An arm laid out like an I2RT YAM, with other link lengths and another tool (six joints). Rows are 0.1 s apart.
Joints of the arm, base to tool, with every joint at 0 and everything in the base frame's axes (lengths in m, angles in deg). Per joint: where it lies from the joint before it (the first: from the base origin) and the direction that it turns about. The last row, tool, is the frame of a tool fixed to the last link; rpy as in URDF.
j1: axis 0 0 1 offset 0.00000 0.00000 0.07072
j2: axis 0 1 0 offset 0.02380 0.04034 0.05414
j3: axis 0 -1 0 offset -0.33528 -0.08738 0.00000
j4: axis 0 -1 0 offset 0.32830 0.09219 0.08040
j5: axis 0 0 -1 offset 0.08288 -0.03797 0.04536
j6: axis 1 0 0 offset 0.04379 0.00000 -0.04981
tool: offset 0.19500 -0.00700 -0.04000 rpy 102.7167 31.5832 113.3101
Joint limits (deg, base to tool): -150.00..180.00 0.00..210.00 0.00..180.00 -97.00..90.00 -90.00..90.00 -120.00..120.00
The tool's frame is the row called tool.
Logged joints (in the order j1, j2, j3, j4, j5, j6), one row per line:
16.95, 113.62, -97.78, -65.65, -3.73, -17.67
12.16, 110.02, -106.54, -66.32, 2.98, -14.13
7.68, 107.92, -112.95, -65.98, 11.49, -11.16
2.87, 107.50, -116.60, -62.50, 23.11, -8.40
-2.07, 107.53, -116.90, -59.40, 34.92, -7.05
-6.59, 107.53, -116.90, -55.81, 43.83, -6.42
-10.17, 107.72, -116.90, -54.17, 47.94, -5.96
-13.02, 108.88, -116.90, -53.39, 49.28, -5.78
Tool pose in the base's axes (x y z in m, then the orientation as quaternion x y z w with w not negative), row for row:
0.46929, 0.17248, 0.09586, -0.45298, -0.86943, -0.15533, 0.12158
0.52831, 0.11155, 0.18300, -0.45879, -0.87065, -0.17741, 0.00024
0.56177, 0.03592, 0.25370, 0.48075, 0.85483, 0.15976, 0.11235
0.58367, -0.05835, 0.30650, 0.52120, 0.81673, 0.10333, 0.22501
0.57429, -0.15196, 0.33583, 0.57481, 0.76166, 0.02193, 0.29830
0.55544, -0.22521, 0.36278, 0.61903, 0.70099, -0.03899, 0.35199
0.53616, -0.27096, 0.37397, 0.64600, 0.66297, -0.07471, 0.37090
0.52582, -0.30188, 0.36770, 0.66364, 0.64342, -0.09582, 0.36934
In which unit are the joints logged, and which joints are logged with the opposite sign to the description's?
The joints are logged in degrees. Opposite sign: j3, j6.
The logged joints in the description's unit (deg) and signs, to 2 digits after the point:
16.95, 113.62, 97.78, -65.65, -3.73, 17.67
12.16, 110.02, 106.54, -66.32, 2.98, 14.13
7.68, 107.92, 112.95, -65.98, 11.49, 11.16
2.87, 107.50, 116.60, -62.50, 23.11, 8.40
-2.07, 107.53, 116.90, -59.40, 34.92, 7.05
-6.59, 107.53, 116.90, -55.81, 43.83, 6.42
-10.17, 107.72, 116.90, -54.17, 47.94, 5.96
-13.02, 108.88, 116.90, -53.39, 49.28, 5.78

